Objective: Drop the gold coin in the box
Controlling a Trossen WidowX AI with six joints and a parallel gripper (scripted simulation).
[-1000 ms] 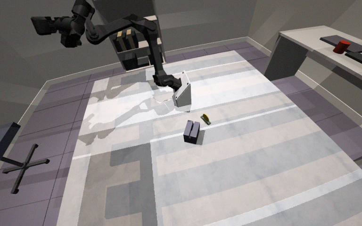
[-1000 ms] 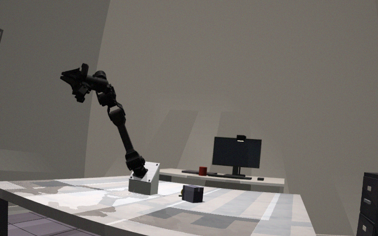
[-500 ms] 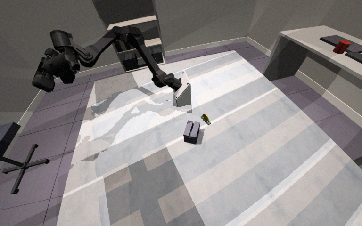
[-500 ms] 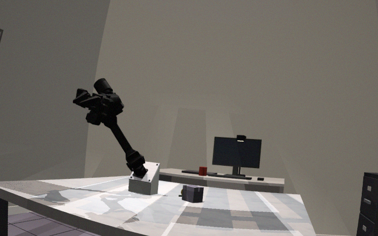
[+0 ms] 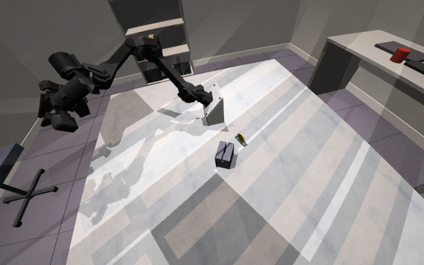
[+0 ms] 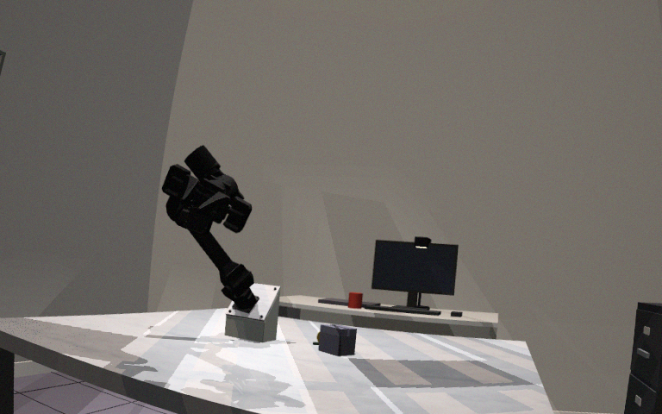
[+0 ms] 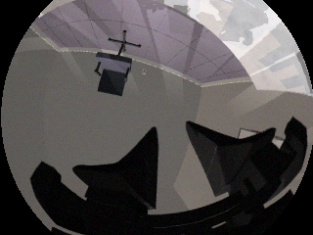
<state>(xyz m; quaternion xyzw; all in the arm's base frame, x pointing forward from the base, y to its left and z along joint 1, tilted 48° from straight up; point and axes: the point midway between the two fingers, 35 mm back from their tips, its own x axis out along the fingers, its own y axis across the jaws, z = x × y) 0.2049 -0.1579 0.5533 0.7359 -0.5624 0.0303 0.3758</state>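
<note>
Now: the gold coin 30 mm behind my gripper tip, 670 mm to the left of it and 300 mm below it.
</note>
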